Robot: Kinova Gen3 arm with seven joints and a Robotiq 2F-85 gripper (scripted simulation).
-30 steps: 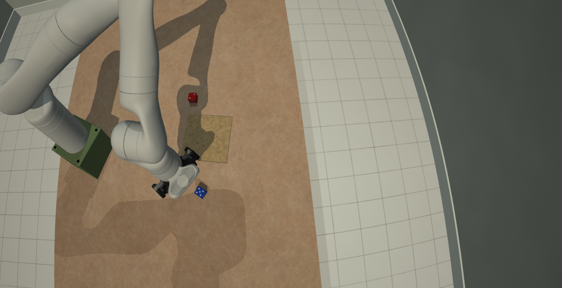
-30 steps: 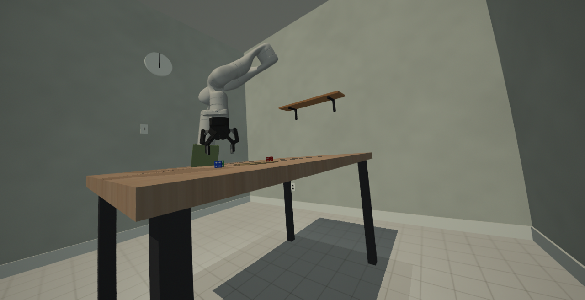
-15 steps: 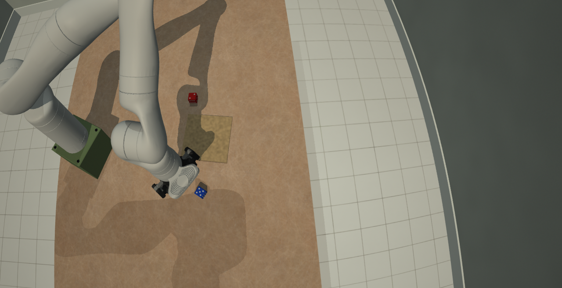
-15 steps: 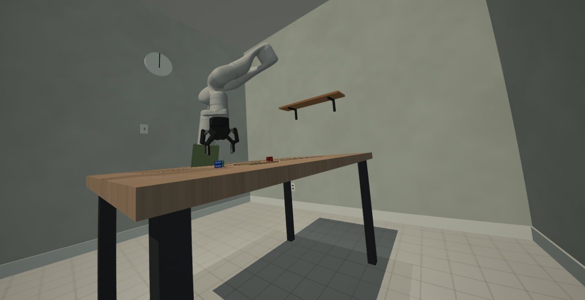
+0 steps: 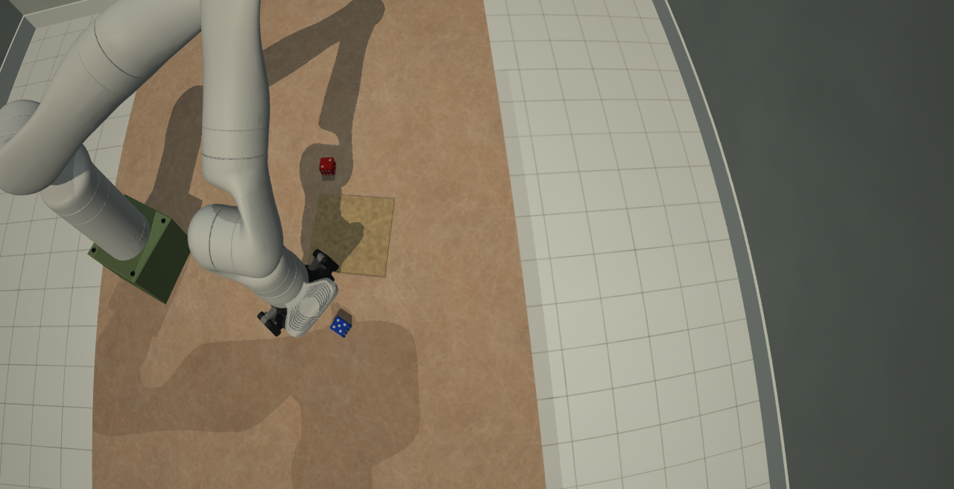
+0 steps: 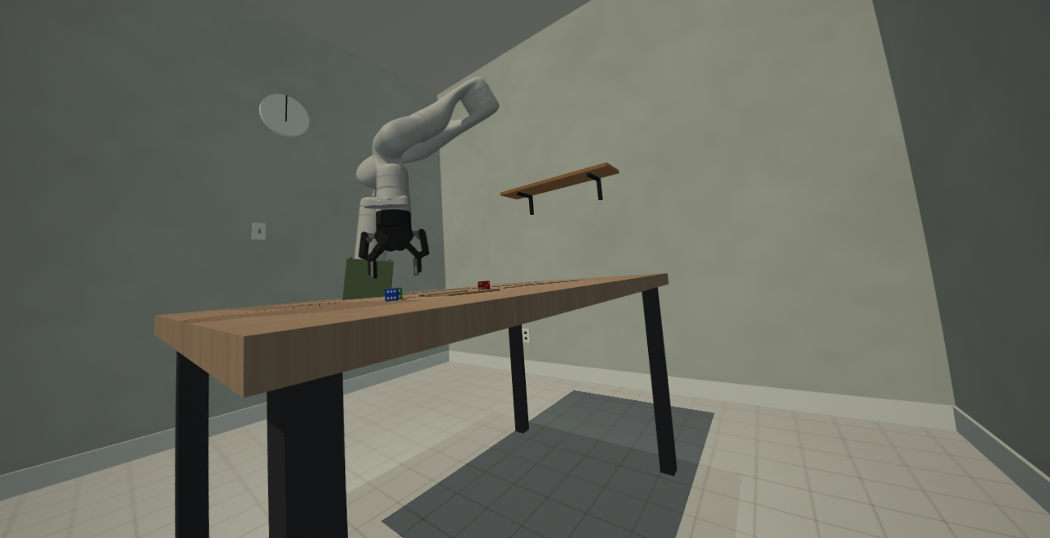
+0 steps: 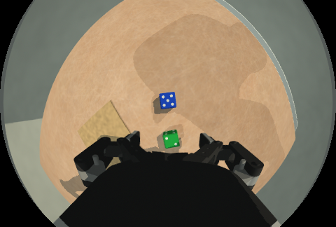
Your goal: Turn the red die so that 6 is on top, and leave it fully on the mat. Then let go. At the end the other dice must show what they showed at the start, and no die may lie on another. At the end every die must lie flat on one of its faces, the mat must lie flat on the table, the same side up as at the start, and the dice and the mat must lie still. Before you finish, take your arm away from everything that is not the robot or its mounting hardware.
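The green die is 4 cm below my hand, 1 cm to the left of it and 1 cm behind it. From my hand the other things lie so: red die 26 cm to the left, 4 cm below, 2 cm behind; then tan mat 14 cm to the left, 5 cm below, 4 cm ahead; then blue die 5 cm ahead, 4 cm below, 3 cm to the right.
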